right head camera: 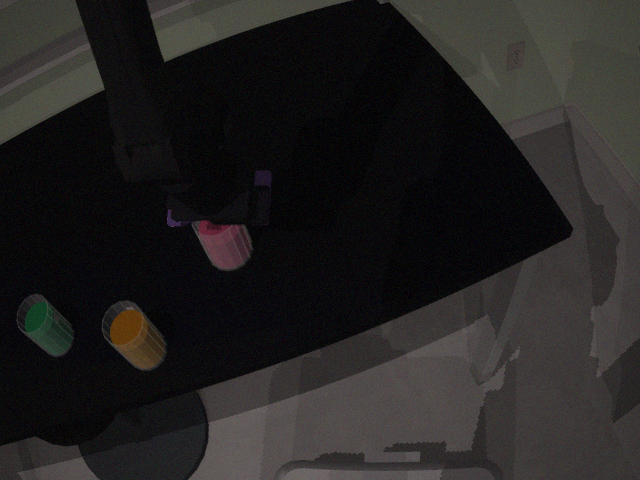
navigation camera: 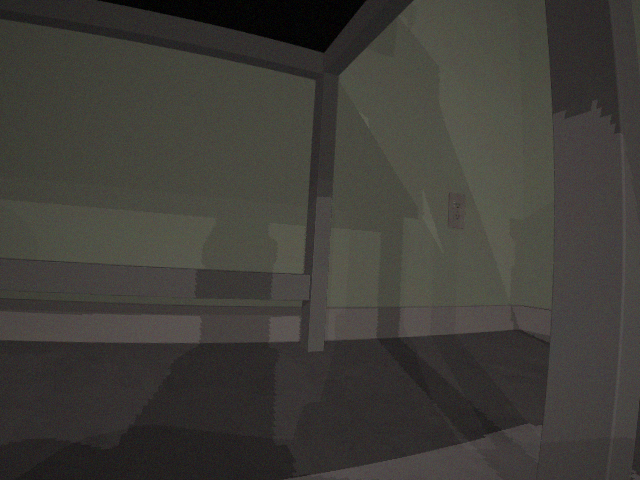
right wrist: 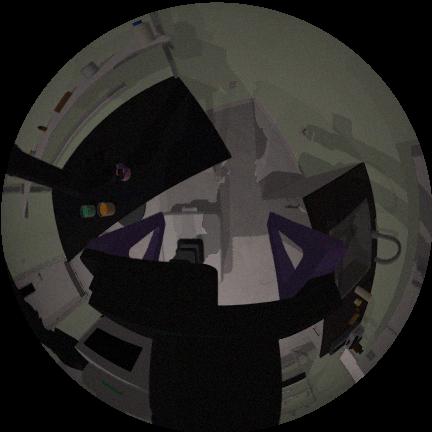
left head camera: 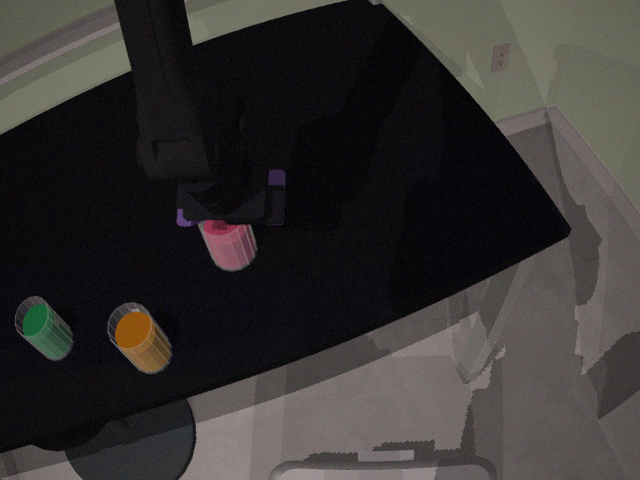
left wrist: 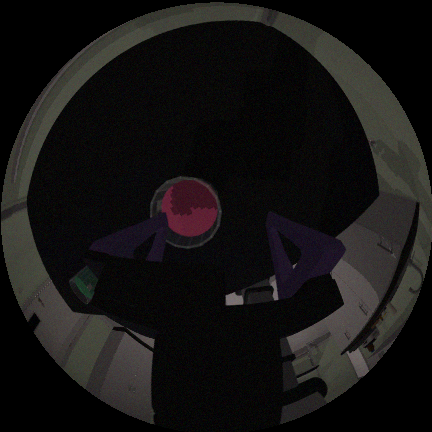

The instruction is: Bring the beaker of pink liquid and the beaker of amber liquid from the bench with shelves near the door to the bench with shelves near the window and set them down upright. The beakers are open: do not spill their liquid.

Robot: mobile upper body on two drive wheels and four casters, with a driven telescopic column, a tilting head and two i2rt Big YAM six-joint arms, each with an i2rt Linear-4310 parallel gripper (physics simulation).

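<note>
The beaker of pink liquid stands upright on the black bench top. My left gripper is open and empty above it, pointing down; it hides part of the rim in the head views. In the left wrist view the beaker lies off to the left, its rim overlapped by the left-hand finger. The beaker of amber liquid stands upright near the front edge. My right gripper is open and empty, away from the beakers.
A beaker of green liquid stands left of the amber one. A dark round stool seat is by the front edge. A sink bench shows at the right wrist view's right. A bench leg shows in the navigation view.
</note>
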